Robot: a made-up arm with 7 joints. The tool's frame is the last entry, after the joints. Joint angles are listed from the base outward. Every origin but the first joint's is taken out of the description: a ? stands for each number. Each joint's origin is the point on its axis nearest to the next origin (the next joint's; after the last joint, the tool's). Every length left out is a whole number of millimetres.
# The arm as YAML. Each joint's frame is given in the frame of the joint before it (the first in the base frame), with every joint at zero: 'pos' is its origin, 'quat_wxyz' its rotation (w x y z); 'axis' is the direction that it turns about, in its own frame. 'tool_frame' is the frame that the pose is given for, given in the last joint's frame.
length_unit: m
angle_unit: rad
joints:
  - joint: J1
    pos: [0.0, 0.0, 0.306]
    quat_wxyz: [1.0, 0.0, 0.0, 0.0]
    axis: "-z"
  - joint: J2
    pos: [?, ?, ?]
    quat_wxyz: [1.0, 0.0, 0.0, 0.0]
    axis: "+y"
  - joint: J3
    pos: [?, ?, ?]
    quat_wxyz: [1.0, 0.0, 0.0, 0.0]
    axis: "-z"
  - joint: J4
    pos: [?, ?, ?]
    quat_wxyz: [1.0, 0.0, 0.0, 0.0]
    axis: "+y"
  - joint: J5
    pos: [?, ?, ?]
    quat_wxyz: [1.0, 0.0, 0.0, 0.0]
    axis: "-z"
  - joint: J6
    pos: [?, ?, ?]
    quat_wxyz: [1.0, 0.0, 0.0, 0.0]
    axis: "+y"
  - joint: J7
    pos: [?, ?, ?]
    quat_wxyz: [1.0, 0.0, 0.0, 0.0]
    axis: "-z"
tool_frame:
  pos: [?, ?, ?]
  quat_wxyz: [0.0, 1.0, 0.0, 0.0]
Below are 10 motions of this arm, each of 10 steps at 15 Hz.
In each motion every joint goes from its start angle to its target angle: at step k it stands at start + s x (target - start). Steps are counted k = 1, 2, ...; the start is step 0. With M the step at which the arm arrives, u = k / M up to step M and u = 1 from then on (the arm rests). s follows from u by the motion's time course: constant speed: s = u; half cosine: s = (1 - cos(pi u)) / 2; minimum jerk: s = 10 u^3 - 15 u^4 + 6 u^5.
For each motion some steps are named. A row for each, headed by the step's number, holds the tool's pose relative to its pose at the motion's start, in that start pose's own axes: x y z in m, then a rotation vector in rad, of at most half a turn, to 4 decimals.
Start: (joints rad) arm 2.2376 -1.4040 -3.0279 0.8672 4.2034 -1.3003 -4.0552
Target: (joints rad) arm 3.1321 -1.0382 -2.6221 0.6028 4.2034 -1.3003 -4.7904
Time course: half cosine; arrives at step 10
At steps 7, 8, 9, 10:
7: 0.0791 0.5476 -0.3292 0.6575 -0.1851 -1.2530
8: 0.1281 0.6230 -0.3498 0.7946 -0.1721 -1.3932
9: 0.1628 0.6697 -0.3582 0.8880 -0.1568 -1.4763
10: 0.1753 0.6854 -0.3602 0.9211 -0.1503 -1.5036

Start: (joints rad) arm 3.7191 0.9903 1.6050 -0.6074 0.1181 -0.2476 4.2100
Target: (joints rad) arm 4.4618 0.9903 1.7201 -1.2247 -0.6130 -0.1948 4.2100
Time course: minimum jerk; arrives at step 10
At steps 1, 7, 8, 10:
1: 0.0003 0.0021 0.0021 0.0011 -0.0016 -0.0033
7: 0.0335 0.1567 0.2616 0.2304 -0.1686 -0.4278
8: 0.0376 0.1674 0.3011 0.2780 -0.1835 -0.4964
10: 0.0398 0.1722 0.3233 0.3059 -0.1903 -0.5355

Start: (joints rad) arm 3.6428 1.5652 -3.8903 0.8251 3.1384 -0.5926 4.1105
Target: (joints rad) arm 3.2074 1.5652 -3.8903 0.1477 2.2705 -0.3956 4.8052
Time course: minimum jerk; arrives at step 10
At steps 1, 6, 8, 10:
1: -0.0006 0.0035 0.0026 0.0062 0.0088 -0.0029
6: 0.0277 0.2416 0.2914 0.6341 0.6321 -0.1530
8: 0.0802 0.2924 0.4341 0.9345 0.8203 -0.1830
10: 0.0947 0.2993 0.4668 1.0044 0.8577 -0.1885

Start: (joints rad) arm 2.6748 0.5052 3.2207 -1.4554 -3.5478 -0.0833 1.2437
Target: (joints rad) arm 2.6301 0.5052 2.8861 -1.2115 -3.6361 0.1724 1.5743
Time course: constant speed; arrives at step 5
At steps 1, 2, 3, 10:
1: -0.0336 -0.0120 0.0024 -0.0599 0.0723 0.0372
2: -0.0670 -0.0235 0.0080 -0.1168 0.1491 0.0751
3: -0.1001 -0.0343 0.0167 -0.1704 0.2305 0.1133
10: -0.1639 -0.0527 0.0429 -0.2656 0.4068 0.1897

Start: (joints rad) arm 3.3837 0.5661 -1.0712 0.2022 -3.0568 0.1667 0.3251
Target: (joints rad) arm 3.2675 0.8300 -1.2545 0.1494 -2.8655 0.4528 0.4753
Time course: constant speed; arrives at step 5
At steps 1, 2, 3, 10:
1: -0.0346 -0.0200 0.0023 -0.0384 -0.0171 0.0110
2: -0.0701 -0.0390 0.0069 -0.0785 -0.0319 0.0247
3: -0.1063 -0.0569 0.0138 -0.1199 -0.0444 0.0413
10: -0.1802 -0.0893 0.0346 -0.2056 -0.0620 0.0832

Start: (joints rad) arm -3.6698 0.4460 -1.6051 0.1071 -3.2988 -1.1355 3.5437
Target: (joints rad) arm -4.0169 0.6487 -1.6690 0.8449 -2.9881 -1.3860 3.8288
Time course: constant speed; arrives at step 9
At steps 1, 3, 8, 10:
1: 0.0350 0.0089 -0.0283 -0.0470 -0.1133 -0.0002
3: 0.1095 0.0140 -0.0787 -0.1663 -0.3341 0.0153
8: 0.3013 -0.0332 -0.1544 -0.5961 -0.8238 0.1432
10: 0.3375 -0.0496 -0.1597 -0.7015 -0.9068 0.1837

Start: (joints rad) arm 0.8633 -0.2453 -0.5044 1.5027 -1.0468 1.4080 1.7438
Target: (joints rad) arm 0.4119 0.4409 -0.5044 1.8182 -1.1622 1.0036 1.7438
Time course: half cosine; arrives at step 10
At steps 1, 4, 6, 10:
1: 0.0065 0.0050 -0.0019 -0.0073 0.0129 -0.0155
4: 0.0914 0.0589 -0.0497 -0.1202 0.1467 -0.2282
6: 0.1663 0.0833 -0.1292 -0.2579 0.2080 -0.4418
10: 0.2363 0.0702 -0.2402 -0.4407 0.1920 -0.6734

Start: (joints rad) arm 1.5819 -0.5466 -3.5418 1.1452 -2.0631 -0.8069 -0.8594
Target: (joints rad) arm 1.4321 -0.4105 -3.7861 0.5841 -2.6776 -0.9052 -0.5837
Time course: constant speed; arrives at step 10
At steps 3, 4, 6, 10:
3: 0.0515 0.0294 0.0673 0.1850 -0.0598 -0.1298
4: 0.0670 0.0374 0.0924 0.2547 -0.0786 -0.1688
6: 0.0955 0.0497 0.1459 0.4050 -0.1156 -0.2397
10: 0.1403 0.0571 0.2636 0.7431 -0.1923 -0.3511

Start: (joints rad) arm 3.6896 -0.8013 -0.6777 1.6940 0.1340 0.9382 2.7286
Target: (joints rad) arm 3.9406 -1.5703 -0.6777 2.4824 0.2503 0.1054 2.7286
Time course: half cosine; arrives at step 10
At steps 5, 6, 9, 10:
5: -0.1371 0.0475 0.0248 -0.2129 -0.3428 0.1625
6: -0.1824 0.0591 0.0224 -0.2749 -0.4366 0.2256
9: -0.2784 0.0752 0.0039 -0.3955 -0.6109 0.3723
10: -0.2858 0.0759 0.0019 -0.4042 -0.6230 0.3842

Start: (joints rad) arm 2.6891 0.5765 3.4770 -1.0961 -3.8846 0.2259 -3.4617
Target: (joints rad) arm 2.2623 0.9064 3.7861 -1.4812 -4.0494 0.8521 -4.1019
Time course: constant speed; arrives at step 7
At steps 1, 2, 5, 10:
1: -0.0577 -0.0221 -0.0219 -0.1019 0.1443 -0.0849
2: -0.1153 -0.0446 -0.0360 -0.2184 0.2732 -0.1674
5: -0.2767 -0.1111 -0.0362 -0.6415 0.5507 -0.3942
10: -0.3680 -0.1520 -0.0085 -0.9661 0.6298 -0.5242

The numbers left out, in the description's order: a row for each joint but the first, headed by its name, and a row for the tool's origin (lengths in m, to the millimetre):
J2: 0.0 -0.011 0.0
J3: 0.0 0.0 0.533
J4: 0.0 -0.014 0.0
J5: 0.0 0.0 0.265
J6: 0.0 0.0 0.0
J7: 0.0 0.0 0.118
tool: 0.0 0.0 0.0

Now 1 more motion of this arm.
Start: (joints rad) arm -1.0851 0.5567 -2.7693 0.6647 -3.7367 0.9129 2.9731
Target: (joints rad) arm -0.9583 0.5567 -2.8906 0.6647 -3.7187 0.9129 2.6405
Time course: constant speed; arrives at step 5
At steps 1, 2, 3, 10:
1: 0.0029 -0.0112 0.0033 -0.0139 -0.0054 -0.0706
2: 0.0060 -0.0224 0.0068 -0.0274 -0.0121 -0.1410
3: 0.0092 -0.0334 0.0106 -0.0405 -0.0199 -0.2113
10: 0.0161 -0.0550 0.0189 -0.0649 -0.0388 -0.3515

